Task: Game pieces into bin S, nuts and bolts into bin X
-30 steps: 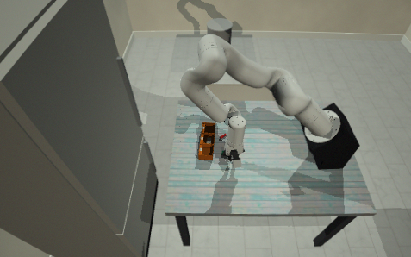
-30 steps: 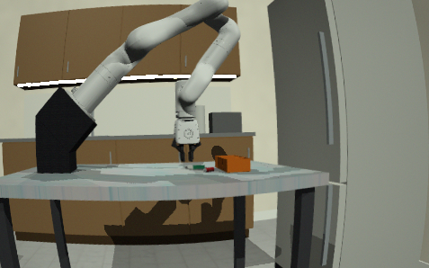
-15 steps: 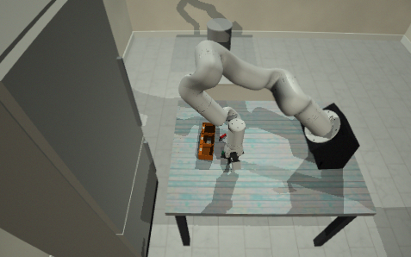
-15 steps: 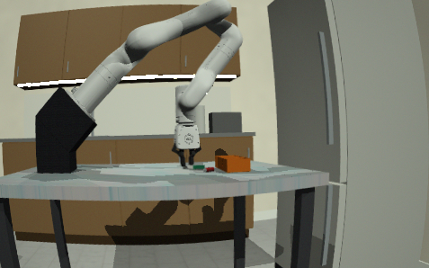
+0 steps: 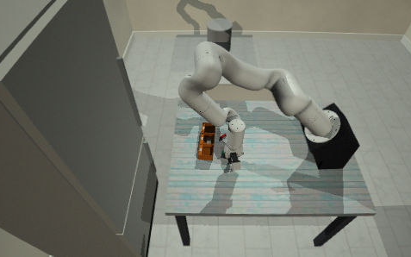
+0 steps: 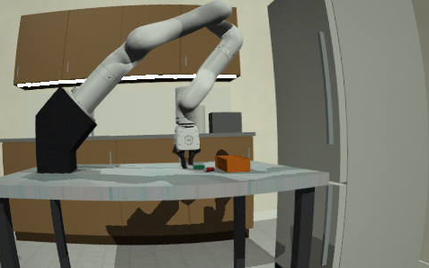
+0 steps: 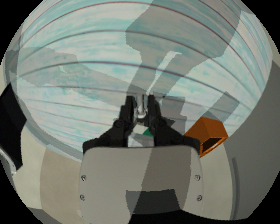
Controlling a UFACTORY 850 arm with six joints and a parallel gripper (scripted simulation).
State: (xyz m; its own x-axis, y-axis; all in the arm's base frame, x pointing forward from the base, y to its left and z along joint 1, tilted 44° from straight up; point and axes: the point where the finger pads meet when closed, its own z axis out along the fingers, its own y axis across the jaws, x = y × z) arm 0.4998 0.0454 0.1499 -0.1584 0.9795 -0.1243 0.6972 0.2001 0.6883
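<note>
The bolt is 2 cm below my hand and 1 cm to the right of it. From my hand the other things lie so: orange bin: 15 cm ahead, 14 cm to the right; red piece: 19 cm to the right, 5 cm ahead, 1 cm below; green piece: 5 cm to the right, 2 cm ahead, 1 cm below.
</note>
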